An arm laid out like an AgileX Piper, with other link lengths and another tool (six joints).
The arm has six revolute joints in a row. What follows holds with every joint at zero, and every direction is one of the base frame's.
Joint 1 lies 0.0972 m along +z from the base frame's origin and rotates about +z.
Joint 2 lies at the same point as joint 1 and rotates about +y.
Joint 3 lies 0.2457 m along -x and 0.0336 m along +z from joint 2 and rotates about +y.
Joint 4 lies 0.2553 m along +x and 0.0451 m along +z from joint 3 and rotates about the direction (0.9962, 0, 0.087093).
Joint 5 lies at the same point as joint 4 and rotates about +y.
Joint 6 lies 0.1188 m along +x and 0.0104 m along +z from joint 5 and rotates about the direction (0.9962, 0, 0.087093).
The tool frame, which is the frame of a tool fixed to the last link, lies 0.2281 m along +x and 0.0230 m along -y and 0.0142 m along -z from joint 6; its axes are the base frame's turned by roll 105.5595, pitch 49.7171 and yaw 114.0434 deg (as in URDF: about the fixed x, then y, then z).
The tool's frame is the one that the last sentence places.
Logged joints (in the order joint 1, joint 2, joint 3, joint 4, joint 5, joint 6), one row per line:
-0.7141 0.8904 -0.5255 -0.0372 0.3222 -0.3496
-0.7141 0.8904 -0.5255 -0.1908 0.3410 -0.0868
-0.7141 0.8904 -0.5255 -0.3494 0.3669 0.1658
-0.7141 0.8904 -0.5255 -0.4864 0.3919 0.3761
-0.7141 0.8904 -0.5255 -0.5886 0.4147 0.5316
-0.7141 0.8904 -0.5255 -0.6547 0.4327 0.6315
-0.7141 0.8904 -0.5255 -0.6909 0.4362 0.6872
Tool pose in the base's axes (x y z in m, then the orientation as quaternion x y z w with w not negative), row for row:
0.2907 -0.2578 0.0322 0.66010 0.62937 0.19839 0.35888
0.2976 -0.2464 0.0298 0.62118 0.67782 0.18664 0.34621
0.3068 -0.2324 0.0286 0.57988 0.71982 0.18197 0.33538
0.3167 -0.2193 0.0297 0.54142 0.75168 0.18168 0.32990
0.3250 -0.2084 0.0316 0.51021 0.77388 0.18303 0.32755
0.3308 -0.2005 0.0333 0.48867 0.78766 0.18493 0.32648
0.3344 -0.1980 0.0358 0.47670 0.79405 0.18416 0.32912
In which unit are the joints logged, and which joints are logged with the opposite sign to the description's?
The joints are logged in radians. Opposite sign: joint 4, joint 6.
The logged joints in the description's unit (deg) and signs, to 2 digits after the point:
-40.91 51.02 -30.11 2.13 18.46 20.03
-40.91 51.02 -30.11 10.93 19.54 4.97
-40.91 51.02 -30.11 20.02 21.02 -9.50
-40.91 51.02 -30.11 27.87 22.45 -21.55
-40.91 51.02 -30.11 33.72 23.76 -30.46
-40.91 51.02 -30.11 37.51 24.79 -36.18
-40.91 51.02 -30.11 39.59 24.99 -39.37

